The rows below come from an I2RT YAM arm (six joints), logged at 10 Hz.
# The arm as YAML. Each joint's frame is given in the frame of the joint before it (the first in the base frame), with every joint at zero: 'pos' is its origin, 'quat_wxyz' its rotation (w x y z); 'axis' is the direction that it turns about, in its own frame. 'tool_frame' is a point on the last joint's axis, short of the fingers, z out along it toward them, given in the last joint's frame.
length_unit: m
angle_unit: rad
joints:
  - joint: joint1
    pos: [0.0, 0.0, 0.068]
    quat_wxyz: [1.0, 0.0, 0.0, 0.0]
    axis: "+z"
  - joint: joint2
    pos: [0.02, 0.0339, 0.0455]
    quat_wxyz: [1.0, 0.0, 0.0, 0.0]
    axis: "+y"
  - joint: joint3
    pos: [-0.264, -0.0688, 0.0]
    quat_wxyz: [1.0, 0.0, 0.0, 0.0]
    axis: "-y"
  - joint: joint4
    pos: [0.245, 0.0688, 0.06]
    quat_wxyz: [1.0, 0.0, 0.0, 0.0]
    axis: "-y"
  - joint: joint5
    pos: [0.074, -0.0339, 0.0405]
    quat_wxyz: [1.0, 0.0, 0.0, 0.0]
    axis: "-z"
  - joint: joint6
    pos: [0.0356, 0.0, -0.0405]
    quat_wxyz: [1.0, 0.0, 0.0, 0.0]
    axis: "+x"
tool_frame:
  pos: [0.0, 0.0, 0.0]
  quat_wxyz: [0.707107, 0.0, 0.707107, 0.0]
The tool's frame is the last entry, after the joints.
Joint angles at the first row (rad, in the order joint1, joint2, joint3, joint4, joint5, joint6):
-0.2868, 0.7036, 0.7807, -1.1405, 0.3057, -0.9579
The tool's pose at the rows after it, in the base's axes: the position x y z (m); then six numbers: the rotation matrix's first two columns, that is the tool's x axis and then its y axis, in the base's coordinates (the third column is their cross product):
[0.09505, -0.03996, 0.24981, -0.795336, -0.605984, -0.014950, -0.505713, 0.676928, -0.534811]
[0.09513, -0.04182, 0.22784, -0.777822, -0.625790, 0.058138, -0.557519, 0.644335, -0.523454]
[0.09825, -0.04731, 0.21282, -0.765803, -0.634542, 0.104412, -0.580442, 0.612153, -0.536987]
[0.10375, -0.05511, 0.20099, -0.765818, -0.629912, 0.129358, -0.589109, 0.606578, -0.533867]
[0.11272, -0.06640, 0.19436, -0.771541, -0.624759, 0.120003, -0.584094, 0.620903, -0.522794]
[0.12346, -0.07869, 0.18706, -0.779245, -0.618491, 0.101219, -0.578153, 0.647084, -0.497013]
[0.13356, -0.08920, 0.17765, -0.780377, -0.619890, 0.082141, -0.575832, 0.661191, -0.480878]
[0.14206, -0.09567, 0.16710, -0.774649, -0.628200, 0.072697, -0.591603, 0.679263, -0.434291]
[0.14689, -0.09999, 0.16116, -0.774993, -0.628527, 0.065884, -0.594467, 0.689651, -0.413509]
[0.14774, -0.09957, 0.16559, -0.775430, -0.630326, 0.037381, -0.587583, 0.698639, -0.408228]
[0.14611, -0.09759, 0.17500, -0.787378, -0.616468, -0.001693, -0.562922, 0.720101, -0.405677]
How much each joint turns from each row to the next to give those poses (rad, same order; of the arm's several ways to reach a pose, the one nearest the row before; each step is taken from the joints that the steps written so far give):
-0.0062, -0.0486, -0.0798, 0.0046, 0.0026, -0.0580
-0.0063, -0.0047, -0.0851, 0.0459, 0.0327, -0.0556
-0.0331, 0.0053, -0.0633, 0.0832, 0.0226, -0.0697
-0.0482, 0.0371, -0.0414, 0.0829, -0.0012, -0.0525
-0.0649, 0.0698, -0.0108, 0.0880, -0.0382, -0.0455
-0.0550, 0.0966, 0.0020, 0.0811, -0.0456, -0.0249
-0.0354, 0.0897, -0.0046, 0.0885, -0.0374, -0.0201
-0.0138, 0.0935, 0.0046, 0.0442, -0.0329, -0.0069
-0.0097, 0.0532, 0.0039, 0.0300, -0.0161, -0.0020
-0.0009, -0.0068, 0.0157, -0.0212, -0.0276, 0.0096
-0.0010, -0.0306, 0.0241, -0.0493, -0.0284, 0.0309

